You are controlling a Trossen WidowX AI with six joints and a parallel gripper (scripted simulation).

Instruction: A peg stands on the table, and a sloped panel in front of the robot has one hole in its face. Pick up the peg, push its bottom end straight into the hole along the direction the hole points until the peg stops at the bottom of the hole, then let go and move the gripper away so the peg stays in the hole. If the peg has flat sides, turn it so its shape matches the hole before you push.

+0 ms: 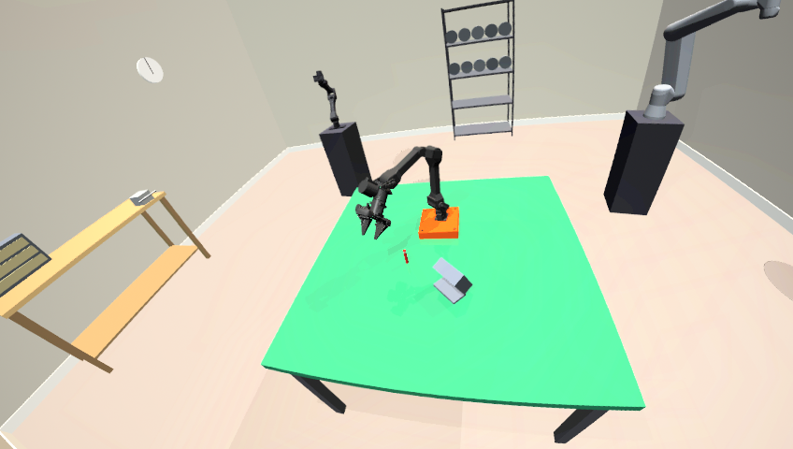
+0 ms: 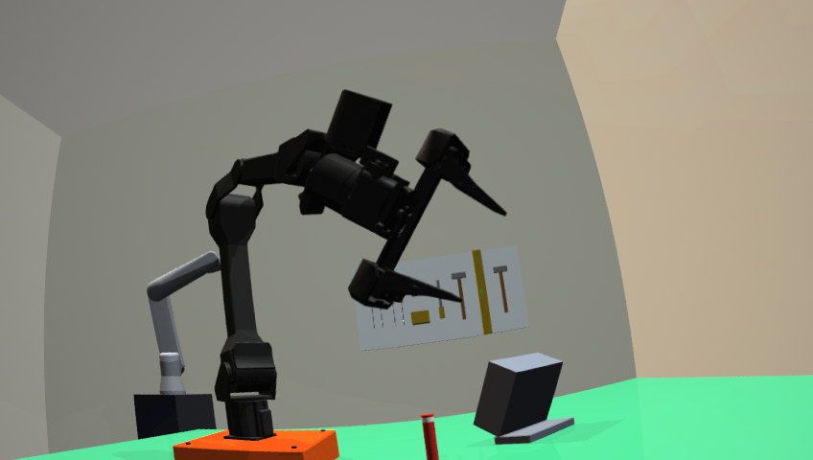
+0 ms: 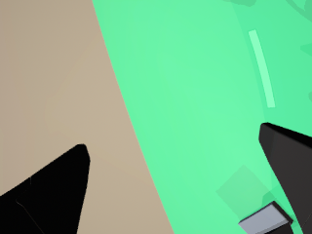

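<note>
The red round peg lies 100 mm behind my gripper tip, 90 mm to the left of it and 170 mm below it. Also, from my gripper tip: grey sloped panel (340 mm to the left, 160 mm below).
</note>
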